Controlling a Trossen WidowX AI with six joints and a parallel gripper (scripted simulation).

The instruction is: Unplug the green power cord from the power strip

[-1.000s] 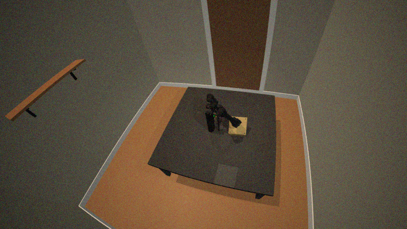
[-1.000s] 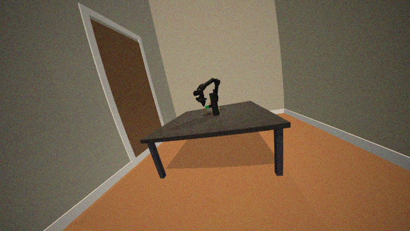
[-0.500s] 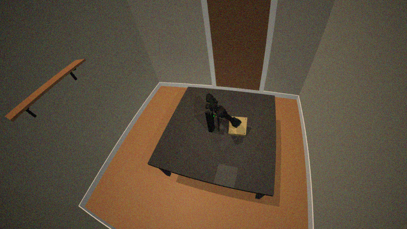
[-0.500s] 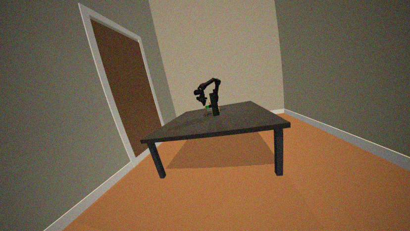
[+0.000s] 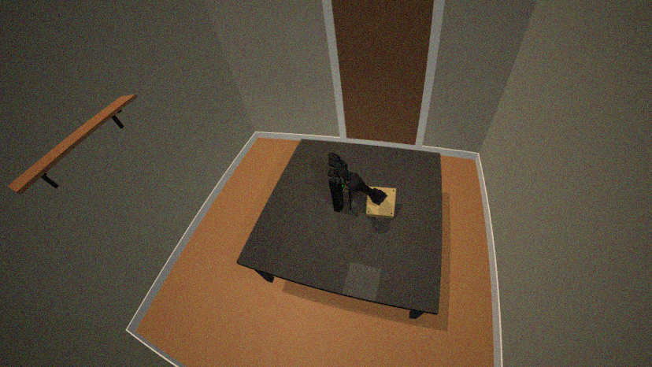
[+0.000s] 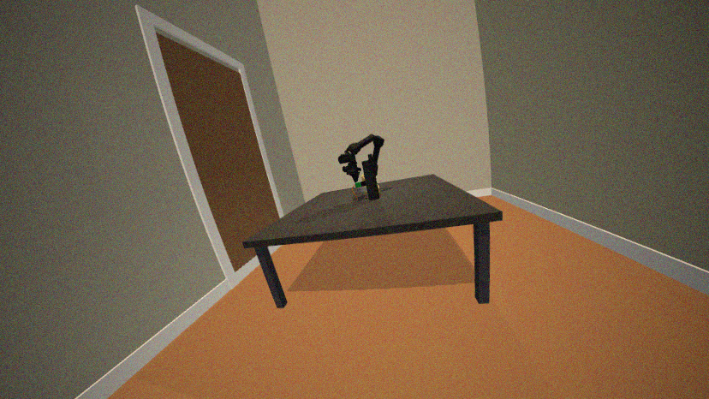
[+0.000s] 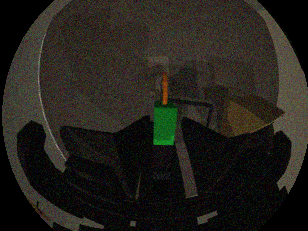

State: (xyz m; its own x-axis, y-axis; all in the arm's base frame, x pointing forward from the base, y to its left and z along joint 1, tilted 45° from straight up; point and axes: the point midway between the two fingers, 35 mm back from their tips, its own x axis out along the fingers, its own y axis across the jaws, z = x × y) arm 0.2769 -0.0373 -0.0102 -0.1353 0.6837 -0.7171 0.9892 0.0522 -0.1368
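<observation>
My gripper tip is 3 cm to the right of the green plug and 1 cm above it.
</observation>
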